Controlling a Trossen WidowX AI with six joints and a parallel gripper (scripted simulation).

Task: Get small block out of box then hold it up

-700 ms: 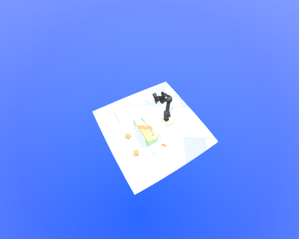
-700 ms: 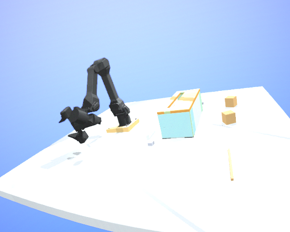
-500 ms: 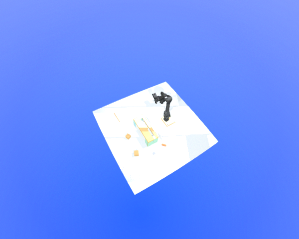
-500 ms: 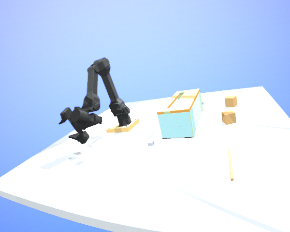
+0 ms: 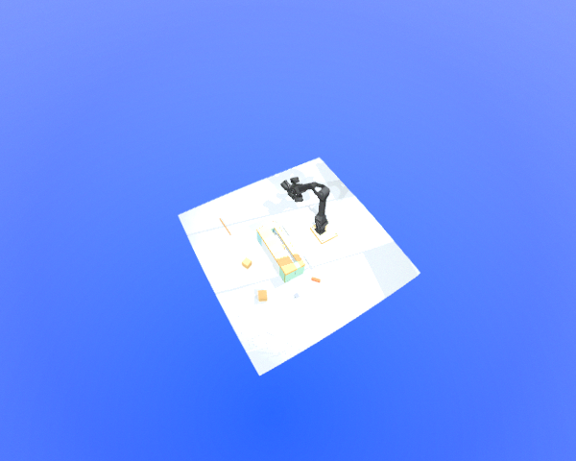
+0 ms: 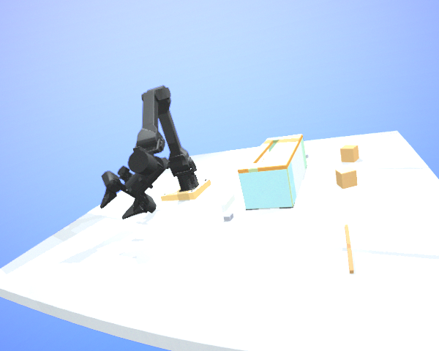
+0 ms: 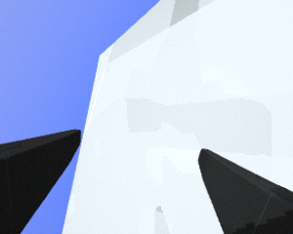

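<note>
The box is 420 mm ahead of my gripper tip, 330 mm to the left of it and 40 mm below it. From my gripper tip the other things lie so: thin orange stick (620 mm ahead, 110 mm to the right, 90 mm below); orange-red block (380 mm ahead, 610 mm to the left, 90 mm below).
</note>
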